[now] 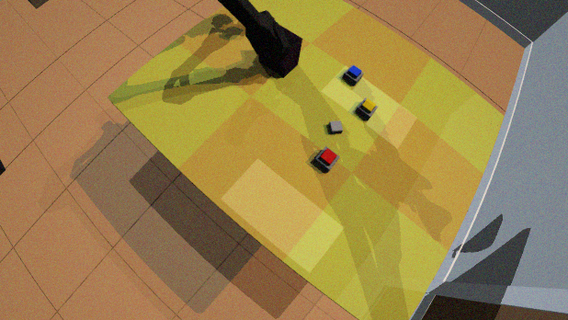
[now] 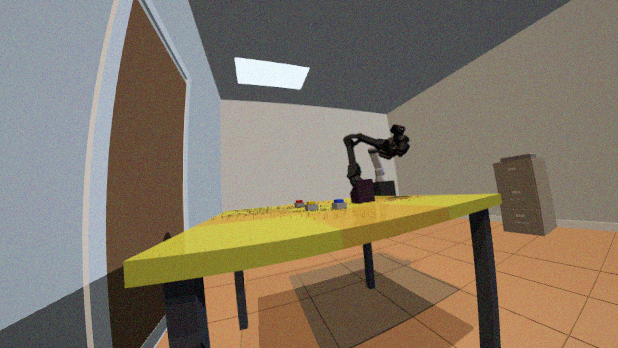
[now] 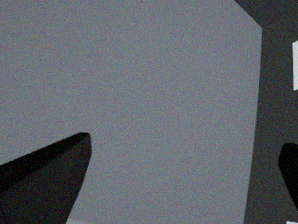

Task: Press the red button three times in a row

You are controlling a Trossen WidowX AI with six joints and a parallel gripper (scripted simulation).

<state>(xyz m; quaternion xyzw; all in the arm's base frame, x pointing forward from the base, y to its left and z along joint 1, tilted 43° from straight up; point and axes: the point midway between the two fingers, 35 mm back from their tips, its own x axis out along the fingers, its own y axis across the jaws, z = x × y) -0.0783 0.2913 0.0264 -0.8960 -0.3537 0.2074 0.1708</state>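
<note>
Now: the red button 36 cm ahead of my gripper tip, 39 cm to the right of it and 29 cm below it. The rest, counted from my gripper tip: grey block: 32 cm ahead, 29 cm to the right, 31 cm below; yellow button: 36 cm ahead, 17 cm to the right, 29 cm below; blue button: 26 cm ahead, 9 cm to the right, 29 cm below.
</note>
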